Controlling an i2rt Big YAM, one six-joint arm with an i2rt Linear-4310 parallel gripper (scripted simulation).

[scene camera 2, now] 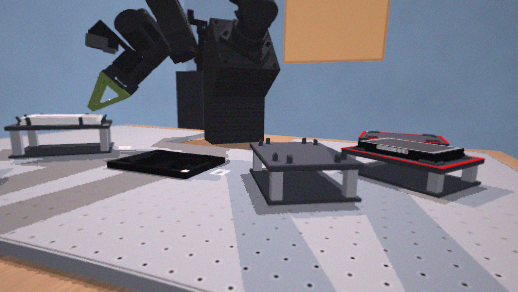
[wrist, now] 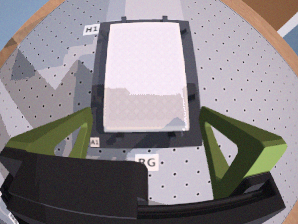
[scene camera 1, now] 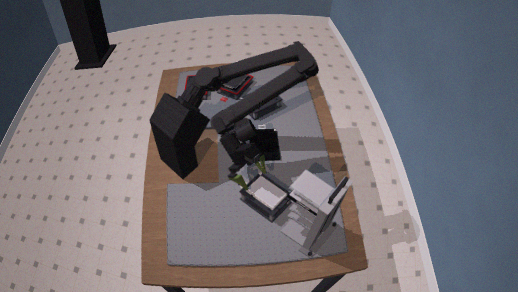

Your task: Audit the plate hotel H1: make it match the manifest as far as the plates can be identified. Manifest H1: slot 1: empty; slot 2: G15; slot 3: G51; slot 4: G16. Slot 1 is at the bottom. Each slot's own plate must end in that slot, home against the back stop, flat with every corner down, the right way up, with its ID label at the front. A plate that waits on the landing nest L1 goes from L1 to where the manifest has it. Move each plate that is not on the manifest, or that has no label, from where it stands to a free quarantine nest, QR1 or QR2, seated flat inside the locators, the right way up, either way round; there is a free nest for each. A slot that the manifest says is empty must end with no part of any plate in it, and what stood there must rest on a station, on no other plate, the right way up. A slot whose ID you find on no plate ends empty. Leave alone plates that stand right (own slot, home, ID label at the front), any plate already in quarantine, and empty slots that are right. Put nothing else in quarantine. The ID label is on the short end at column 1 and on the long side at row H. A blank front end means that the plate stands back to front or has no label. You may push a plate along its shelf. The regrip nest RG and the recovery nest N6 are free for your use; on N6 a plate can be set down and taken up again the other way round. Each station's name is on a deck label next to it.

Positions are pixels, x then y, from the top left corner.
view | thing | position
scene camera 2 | gripper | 93,108
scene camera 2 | dark plate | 411,150
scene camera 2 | white plate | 61,119
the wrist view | gripper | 145,112
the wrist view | white plate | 145,84
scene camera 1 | white plate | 267,193
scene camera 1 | white plate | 307,185
